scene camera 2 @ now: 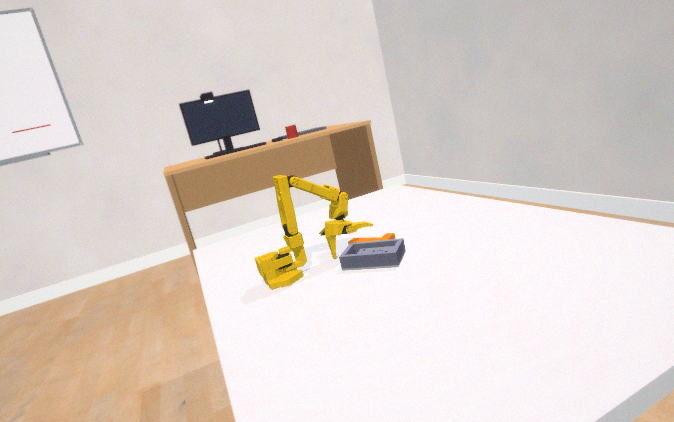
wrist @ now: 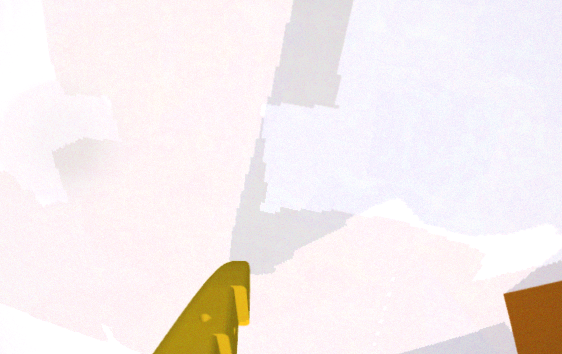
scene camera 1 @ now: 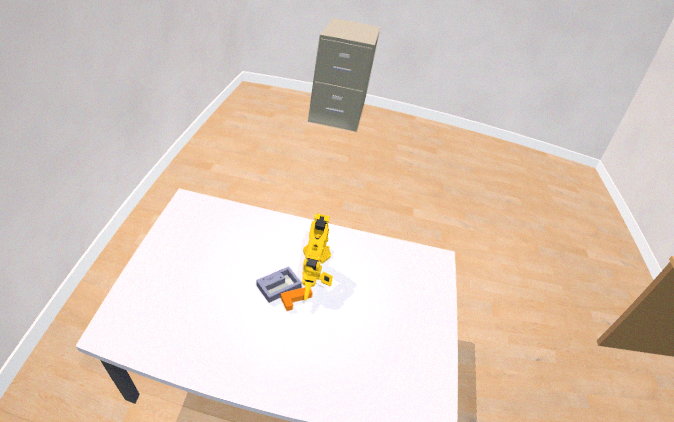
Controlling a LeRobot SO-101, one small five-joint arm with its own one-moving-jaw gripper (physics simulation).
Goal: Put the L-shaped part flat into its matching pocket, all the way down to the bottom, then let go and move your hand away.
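Where they show: hand at its tool point: (scene camera 2: 335, 257) (wrist: 249, 284) (scene camera 1: 309, 281); arm's base at its link origin: (scene camera 2: 290, 276).
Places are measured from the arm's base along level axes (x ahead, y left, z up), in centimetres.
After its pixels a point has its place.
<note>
The orange L-shaped part (scene camera 1: 288, 300) {x 25.8, y -4.9, z 3.0 cm} (scene camera 2: 389, 237) {x 26.0, y -6.6, z 3.0 cm} (wrist: 540, 317) {x 17.8, y 1.2, z 0.6 cm} lies flat on the table, outside the pocket and close beside the grey pocket tray (scene camera 1: 264, 291) {x 24.9, y -13.9, z 3.4 cm} (scene camera 2: 372, 261) {x 16.6, y -14.1, z 1.8 cm}. In scene camera 2 the tray's wall hides its lower portion; in the wrist view a piece of it shows at the lower right. My gripper (scene camera 1: 308, 293) (scene camera 2: 353, 241) is fully open and empty. One jaw points down beside the part, the other swings out above the part's right end as seen in scene camera 1. In the wrist view one notched jaw (wrist: 215, 315) {x 12.8, y 0.9, z 1.7 cm} shows.
The white table (scene camera 1: 200, 310) {x 37.9, y -33.6, z 0.0 cm} (scene camera 2: 450, 325) {x 14.2, y -44.8, z 0.0 cm} bears the arm, whose base (scene camera 2: 280, 275) {x -2.7, y -1.7, z 1.7 cm} stands near the table's edge. Away from the table are a filing cabinet (scene camera 1: 342, 80) and a wooden desk (scene camera 2: 250, 182) with a monitor (scene camera 2: 220, 117) and a red mug (scene camera 2: 291, 132).
</note>
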